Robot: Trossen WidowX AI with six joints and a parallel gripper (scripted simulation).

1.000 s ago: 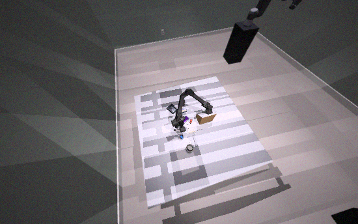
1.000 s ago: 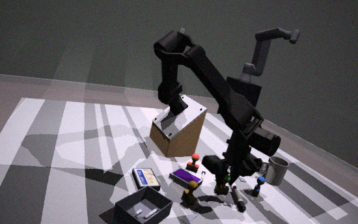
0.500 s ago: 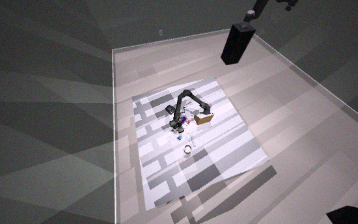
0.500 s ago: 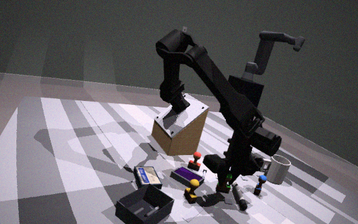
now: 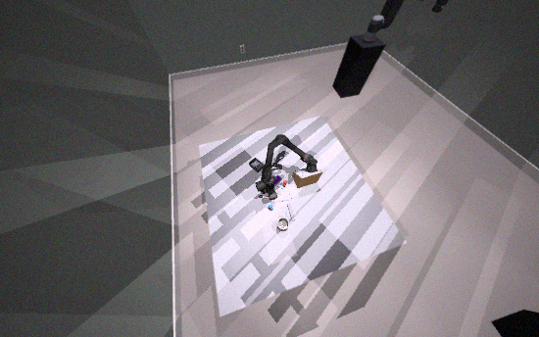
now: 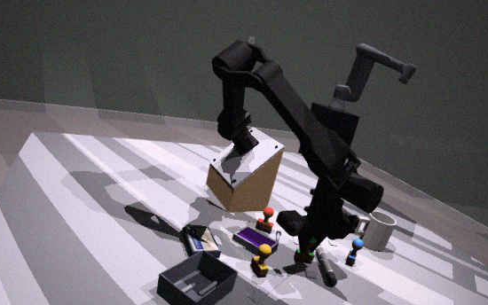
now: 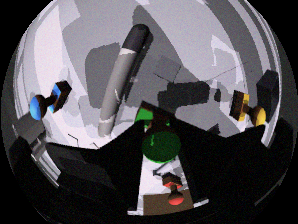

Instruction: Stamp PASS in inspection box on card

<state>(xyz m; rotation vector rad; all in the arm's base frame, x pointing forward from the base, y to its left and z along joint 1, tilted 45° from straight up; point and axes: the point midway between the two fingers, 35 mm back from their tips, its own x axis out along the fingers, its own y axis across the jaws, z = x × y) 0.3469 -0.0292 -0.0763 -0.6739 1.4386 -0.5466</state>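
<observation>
Now: the purple ink pad 90 mm to the right of my gripper tip, 80 mm behind it and 20 mm below it. Also, from my gripper tip: marker (50 mm ahead, 30 mm to the left, 10 mm below); then yellow-knobbed stamp (130 mm to the right, 20 mm ahead); then green-knobbed stamp (right at my gripper tip).
</observation>
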